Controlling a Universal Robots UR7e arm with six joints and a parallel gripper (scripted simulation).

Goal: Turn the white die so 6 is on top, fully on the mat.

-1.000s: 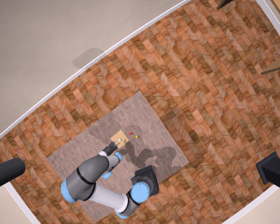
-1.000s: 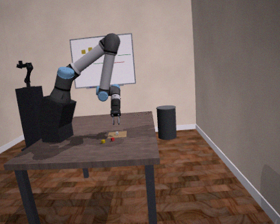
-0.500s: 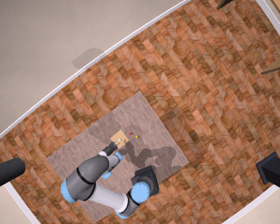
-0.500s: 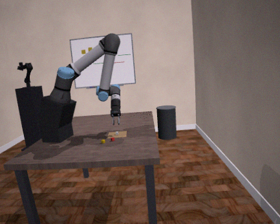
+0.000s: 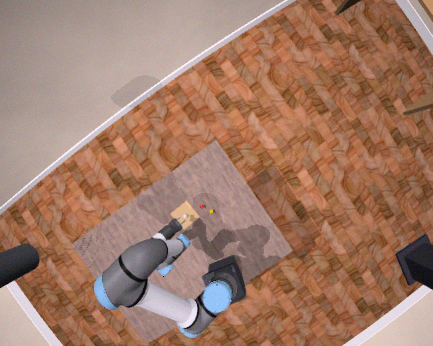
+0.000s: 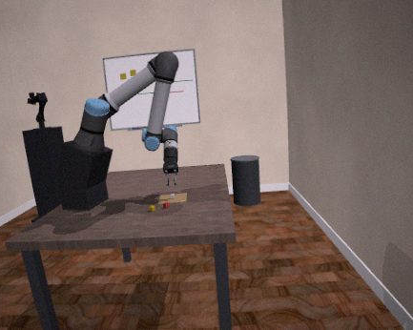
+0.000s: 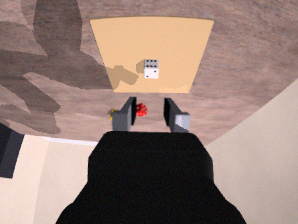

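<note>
My gripper is now 1 cm to the left of the white die and 7 cm above it. Round my hand: yellow die 6 cm behind, 18 cm to the right, 8 cm below; then red die 14 cm to the right, 8 cm below; then tan mat 1 cm to the right, 9 cm below.
</note>
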